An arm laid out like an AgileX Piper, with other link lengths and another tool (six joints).
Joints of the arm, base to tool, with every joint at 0 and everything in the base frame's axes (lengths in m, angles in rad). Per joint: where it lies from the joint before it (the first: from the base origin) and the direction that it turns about. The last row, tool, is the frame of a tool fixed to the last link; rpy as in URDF.
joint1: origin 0 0 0.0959 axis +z
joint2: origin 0 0 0 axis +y
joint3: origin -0.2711 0 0.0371 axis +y
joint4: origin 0.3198 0 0.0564 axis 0.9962 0 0.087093
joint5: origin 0 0 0 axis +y
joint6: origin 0.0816 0 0.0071 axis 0.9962 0 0.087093
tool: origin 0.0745 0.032 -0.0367 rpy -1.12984 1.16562 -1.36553
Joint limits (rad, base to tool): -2.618..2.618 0..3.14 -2.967..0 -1.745..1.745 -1.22..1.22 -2.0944..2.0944
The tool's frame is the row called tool.
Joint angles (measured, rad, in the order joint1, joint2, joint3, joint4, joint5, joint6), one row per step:
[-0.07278, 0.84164, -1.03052, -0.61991, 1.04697, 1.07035]
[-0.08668, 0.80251, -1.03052, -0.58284, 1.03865, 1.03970]
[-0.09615, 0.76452, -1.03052, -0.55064, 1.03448, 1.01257]
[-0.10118, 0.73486, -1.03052, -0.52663, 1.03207, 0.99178]
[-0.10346, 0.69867, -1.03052, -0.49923, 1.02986, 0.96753]
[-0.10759, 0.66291, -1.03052, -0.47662, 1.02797, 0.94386]
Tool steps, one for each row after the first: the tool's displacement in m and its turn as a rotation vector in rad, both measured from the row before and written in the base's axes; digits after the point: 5 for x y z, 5 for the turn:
[-0.00955, 0.00226, 0.00894, 0.01045, -0.03194, 0.01779]
[-0.00969, 0.00283, 0.00826, 0.00748, -0.02978, 0.01729]
[-0.00772, 0.00275, 0.00622, 0.00426, -0.02310, 0.01524]
[-0.00954, 0.00409, 0.00735, 0.00337, -0.02840, 0.02124]
[-0.00983, 0.00308, 0.00701, -0.00148, -0.02792, 0.01730]

